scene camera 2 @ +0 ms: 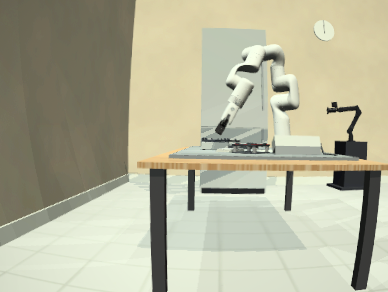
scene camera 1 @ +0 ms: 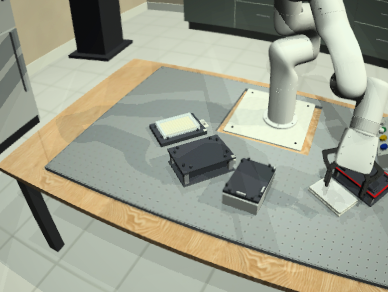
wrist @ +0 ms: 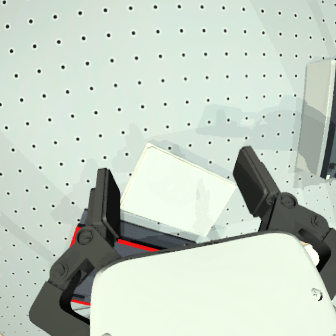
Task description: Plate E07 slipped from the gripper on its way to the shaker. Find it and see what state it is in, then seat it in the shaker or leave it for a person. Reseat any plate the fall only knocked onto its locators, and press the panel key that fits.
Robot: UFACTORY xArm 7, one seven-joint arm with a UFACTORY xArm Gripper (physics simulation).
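Frame: origin at the arm's base, x ahead, y left, z up, level; centimetres.
Seen in the pictures: gripper, fingertip midpoint: [scene camera 2: 217, 133] [scene camera 1: 343, 191] [wrist: 176, 169]; arm's base, link origin: [scene camera 1: 280, 118].
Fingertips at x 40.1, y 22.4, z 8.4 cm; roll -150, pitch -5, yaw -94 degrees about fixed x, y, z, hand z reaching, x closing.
Note:
Offsets run from my fingertips to a thing's top centre. "spot": to the spot under its first point.
A pale plate {dx -6.6, dy -1.1, dz -7.5 cm} [scene camera 1: 332, 196] [wrist: 177, 190] lies on the pegboard, seemingly flat, close beside the dark red-edged stand [scene camera 1: 376, 198] [scene camera 2: 252, 145] [wrist: 145, 231]. Its upper face looks blank; no wells or label can be read. Whether it touches the stand is not clear. My gripper [scene camera 1: 346, 189] [scene camera 2: 220, 131] [wrist: 176, 169] is open and empty above the plate, its fingers spread to either side in the wrist view. A plate with yellowish wells {dx -21.9, dy -54.4, dz -5.8 cm} [scene camera 1: 177, 125] sits on a dark low nest {spot: dx -14.7, dy -58.1, dz -7.4 cm} [scene camera 1: 158, 137]. Coloured panel keys, yellow {spot: dx -31.8, dy +14.4, dz -1.9 cm} [scene camera 1: 383, 137] and blue {spot: dx -26.3, dy +14.3, dz -2.0 cm} [scene camera 1: 384, 147] among them, show at the right edge.
A dark raised stand [scene camera 1: 200, 152] is near the board's middle. A grey box with a dark top {spot: dx -1.5, dy -25.0, dz -3.4 cm} [scene camera 1: 250, 177] [wrist: 315, 115] stands between it and the pale plate. The arm's white base plate [scene camera 1: 245, 127] is behind them. A pale sloped housing {dx -34.5, dy +16.9, dz -0.5 cm} [scene camera 2: 299, 145] stands on the table.

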